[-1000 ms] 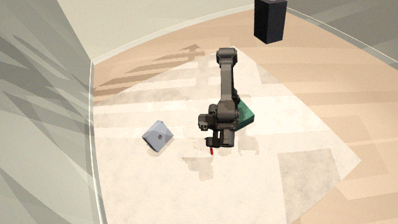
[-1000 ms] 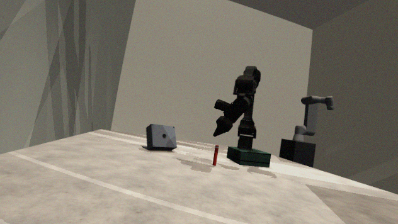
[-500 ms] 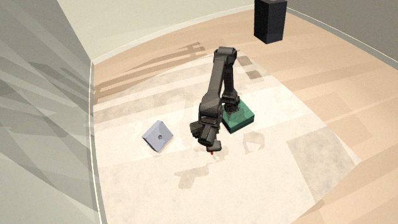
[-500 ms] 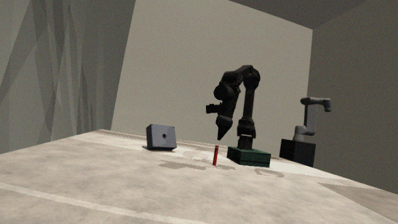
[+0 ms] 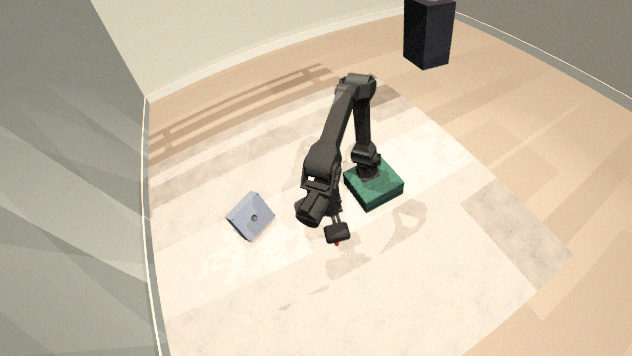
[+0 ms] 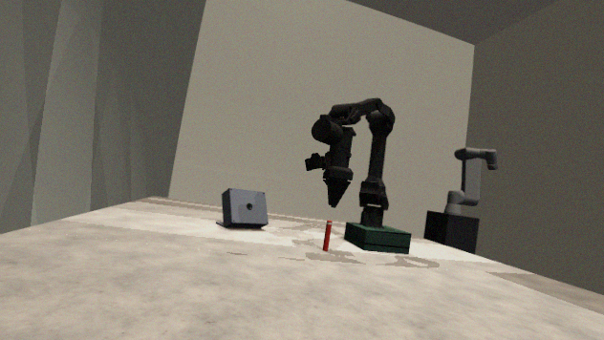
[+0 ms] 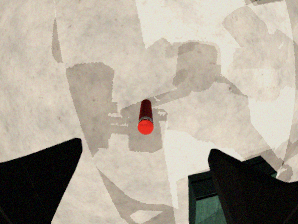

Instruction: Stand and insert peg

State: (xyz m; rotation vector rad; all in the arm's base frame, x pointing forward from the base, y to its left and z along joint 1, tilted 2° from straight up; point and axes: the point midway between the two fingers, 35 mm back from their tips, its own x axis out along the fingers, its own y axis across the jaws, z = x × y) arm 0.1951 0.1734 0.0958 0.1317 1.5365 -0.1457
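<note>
Now: gripper tip 60 mm above the red peg. From my gripper tip the other things lie so: grey sloped panel (230 mm ahead, 180 mm to the right, 60 mm below).
</note>
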